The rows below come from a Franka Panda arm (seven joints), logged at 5 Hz.
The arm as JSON. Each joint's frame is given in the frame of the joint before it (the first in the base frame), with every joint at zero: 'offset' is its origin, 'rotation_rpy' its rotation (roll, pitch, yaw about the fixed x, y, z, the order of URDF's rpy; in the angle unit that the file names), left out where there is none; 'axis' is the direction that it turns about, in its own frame. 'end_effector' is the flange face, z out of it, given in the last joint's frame.
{
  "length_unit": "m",
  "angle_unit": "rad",
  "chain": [
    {
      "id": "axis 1",
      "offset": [
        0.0,
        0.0,
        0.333
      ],
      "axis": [
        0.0,
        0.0,
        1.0
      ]
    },
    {
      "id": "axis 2",
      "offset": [
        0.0,
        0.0,
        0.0
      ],
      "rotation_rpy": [
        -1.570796,
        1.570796,
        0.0
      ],
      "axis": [
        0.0,
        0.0,
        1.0
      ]
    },
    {
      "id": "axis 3",
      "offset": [
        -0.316,
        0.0,
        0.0
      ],
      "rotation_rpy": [
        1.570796,
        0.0,
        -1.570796
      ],
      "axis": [
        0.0,
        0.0,
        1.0
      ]
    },
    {
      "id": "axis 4",
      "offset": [
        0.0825,
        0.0,
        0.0
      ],
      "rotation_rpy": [
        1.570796,
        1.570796,
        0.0
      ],
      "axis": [
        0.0,
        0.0,
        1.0
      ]
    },
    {
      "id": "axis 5",
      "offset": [
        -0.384,
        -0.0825,
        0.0
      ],
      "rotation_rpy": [
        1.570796,
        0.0,
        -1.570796
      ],
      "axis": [
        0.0,
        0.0,
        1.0
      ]
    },
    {
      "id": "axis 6",
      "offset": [
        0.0,
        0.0,
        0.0
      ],
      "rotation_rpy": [
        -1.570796,
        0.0,
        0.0
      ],
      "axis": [
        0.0,
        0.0,
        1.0
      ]
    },
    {
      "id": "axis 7",
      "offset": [
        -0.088,
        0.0,
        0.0
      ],
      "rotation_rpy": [
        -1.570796,
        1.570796,
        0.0
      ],
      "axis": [
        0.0,
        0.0,
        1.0
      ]
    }
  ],
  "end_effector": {
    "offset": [
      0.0,
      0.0,
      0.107
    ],
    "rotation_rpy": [
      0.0,
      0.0,
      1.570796
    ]
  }
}
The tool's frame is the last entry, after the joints.
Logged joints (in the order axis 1, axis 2, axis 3, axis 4, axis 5, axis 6, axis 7), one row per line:
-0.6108, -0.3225, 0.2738, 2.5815, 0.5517, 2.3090, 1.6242
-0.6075, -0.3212, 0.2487, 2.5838, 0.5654, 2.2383, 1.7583
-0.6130, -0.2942, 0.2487, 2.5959, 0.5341, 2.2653, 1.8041
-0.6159, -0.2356, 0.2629, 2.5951, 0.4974, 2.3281, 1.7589
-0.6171, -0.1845, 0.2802, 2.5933, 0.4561, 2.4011, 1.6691
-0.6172, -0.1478, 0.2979, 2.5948, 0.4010, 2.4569, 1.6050
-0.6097, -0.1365, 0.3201, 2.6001, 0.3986, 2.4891, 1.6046
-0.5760, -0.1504, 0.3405, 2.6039, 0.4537, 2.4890, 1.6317
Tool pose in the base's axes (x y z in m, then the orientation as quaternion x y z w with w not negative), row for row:
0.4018, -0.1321, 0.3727, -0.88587, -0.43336, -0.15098, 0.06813
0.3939, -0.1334, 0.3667, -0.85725, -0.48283, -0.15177, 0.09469
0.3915, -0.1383, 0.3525, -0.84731, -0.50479, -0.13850, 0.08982
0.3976, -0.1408, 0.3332, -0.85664, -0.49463, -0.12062, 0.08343
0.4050, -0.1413, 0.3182, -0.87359, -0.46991, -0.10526, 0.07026
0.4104, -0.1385, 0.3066, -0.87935, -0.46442, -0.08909, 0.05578
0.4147, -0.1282, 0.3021, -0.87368, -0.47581, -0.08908, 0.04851
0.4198, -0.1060, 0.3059, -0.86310, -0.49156, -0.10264, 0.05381
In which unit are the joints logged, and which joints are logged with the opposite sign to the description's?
The joints are logged in radians. Opposite sign: axis 4, axis 7.
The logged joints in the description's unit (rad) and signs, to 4 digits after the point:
-0.6108, -0.3225, 0.2738, -2.5815, 0.5517, 2.3090, -1.6242
-0.6075, -0.3212, 0.2487, -2.5838, 0.5654, 2.2383, -1.7583
-0.6130, -0.2942, 0.2487, -2.5959, 0.5341, 2.2653, -1.8041
-0.6159, -0.2356, 0.2629, -2.5951, 0.4974, 2.3281, -1.7589
-0.6171, -0.1845, 0.2802, -2.5933, 0.4561, 2.4011, -1.6691
-0.6172, -0.1478, 0.2979, -2.5948, 0.4010, 2.4569, -1.6050
-0.6097, -0.1365, 0.3201, -2.6001, 0.3986, 2.4891, -1.6046
-0.5760, -0.1504, 0.3405, -2.6039, 0.4537, 2.4890, -1.6317

